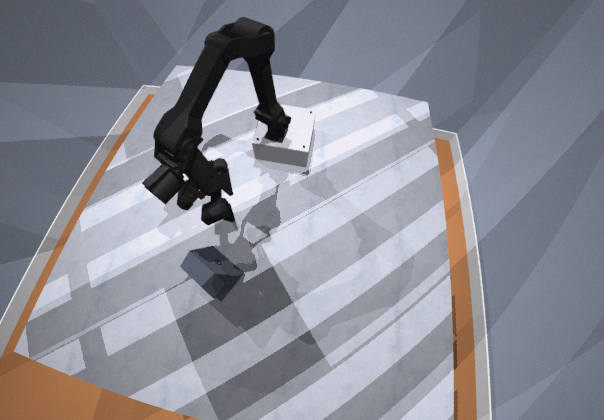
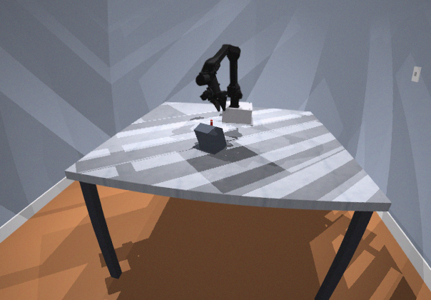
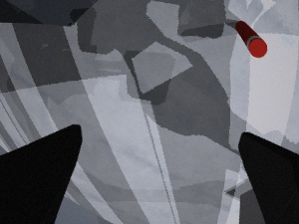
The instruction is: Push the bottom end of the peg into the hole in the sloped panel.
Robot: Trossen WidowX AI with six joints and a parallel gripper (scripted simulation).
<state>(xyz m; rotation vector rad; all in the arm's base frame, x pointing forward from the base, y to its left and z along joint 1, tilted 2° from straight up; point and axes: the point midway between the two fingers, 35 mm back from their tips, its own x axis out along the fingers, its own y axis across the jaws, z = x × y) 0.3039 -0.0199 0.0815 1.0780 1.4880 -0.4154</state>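
My gripper tip is now 20 mm past the red peg, 60 mm to the left of it and 80 mm above it. From my gripper tip the other things lie so: sloped panel: 160 mm ahead, 10 mm to the right, 90 mm below.
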